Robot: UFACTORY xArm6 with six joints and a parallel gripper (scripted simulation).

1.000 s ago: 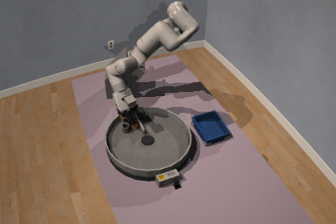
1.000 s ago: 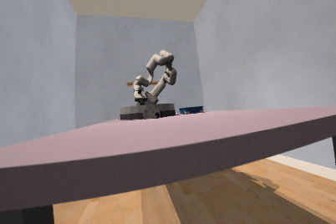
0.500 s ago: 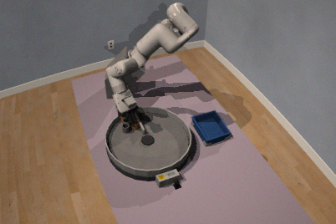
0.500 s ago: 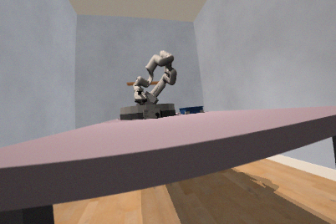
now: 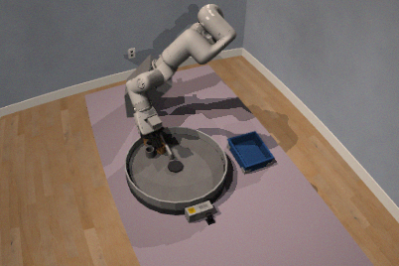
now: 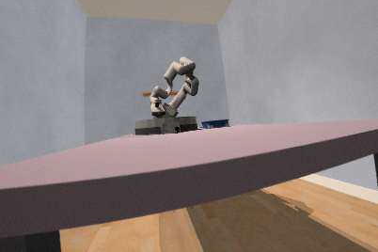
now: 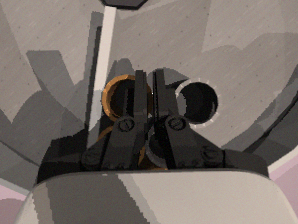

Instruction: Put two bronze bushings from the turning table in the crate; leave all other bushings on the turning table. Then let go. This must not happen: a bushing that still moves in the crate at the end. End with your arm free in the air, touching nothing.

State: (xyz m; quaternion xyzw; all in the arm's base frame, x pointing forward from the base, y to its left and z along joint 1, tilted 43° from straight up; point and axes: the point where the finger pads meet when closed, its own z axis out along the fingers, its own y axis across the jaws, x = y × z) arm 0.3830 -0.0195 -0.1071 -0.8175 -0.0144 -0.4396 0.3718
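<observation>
The blue crate is 70 mm ahead of my hand, 410 mm to the left of it and 80 mm below it. Also, from my hand: grey turning table: 100 mm ahead, 60 mm to the left, 60 mm below.
</observation>
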